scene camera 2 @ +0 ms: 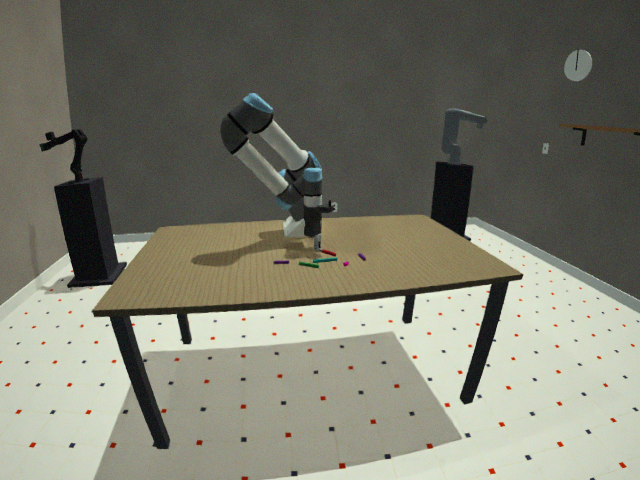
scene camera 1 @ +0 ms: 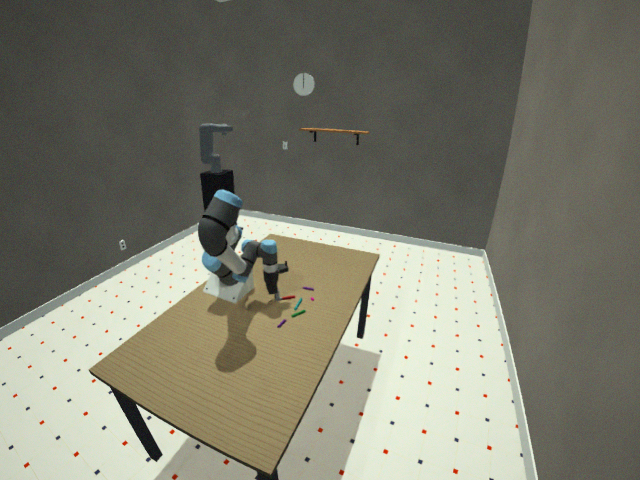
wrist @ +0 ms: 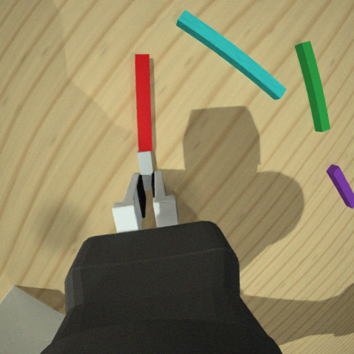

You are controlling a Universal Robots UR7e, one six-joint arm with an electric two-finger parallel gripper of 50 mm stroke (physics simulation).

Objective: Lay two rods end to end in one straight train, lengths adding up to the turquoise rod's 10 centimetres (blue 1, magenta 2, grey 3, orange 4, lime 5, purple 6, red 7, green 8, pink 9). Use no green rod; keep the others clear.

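Where they show: gripper, fingertip midpoint: (scene camera 2: 317, 249) (scene camera 1: 277, 299); arm's base, link origin: (scene camera 1: 231, 272).
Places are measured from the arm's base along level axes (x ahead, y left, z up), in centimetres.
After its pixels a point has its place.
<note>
My gripper (scene camera 1: 277, 297) @[x 28.4, y -1.2, z -9.9 cm] (scene camera 2: 317, 249) @[x 28.4, y -1.2, z -9.9 cm] (wrist: 148, 185) is shut on the grey rod (wrist: 145, 163), low at the table; its far part sticks out beyond the fingertips. The red rod (scene camera 1: 288, 297) @[x 33.5, y 2.3, z -9.5 cm] (scene camera 2: 328, 252) @[x 33.5, y 2.3, z -9.6 cm] (wrist: 143, 102) lies straight ahead of it. In the wrist view the two rods' ends appear to meet, nearly in line; any fine gap or slight angle is too small to tell. The turquoise rod (scene camera 1: 298, 303) @[x 40.6, y -0.9, z -9.5 cm] (scene camera 2: 325, 260) @[x 41.0, y -1.0, z -9.8 cm] (wrist: 231, 55) lies slanted, apart from the red rod. The near part of the grey rod is hidden between the fingers.
The green rod (scene camera 1: 298, 313) @[x 43.6, y -8.7, z -9.6 cm] (scene camera 2: 308, 264) @[x 43.9, y -8.6, z -9.5 cm] (wrist: 313, 87) lies beyond the turquoise rod. One purple rod (scene camera 1: 281, 323) @[x 38.9, y -18.9, z -9.5 cm] (scene camera 2: 281, 262) @[x 39.3, y -18.4, z -9.7 cm] (wrist: 341, 186) lies near the green rod. Another purple rod (scene camera 1: 308, 288) @[x 40.6, y 14.5, z -9.6 cm] (scene camera 2: 361, 256) @[x 40.5, y 14.5, z -9.7 cm] and a short magenta rod (scene camera 1: 312, 299) @[x 46.2, y 5.5, z -9.8 cm] (scene camera 2: 345, 264) @[x 46.7, y 5.5, z -9.8 cm] lie past the red rod.
</note>
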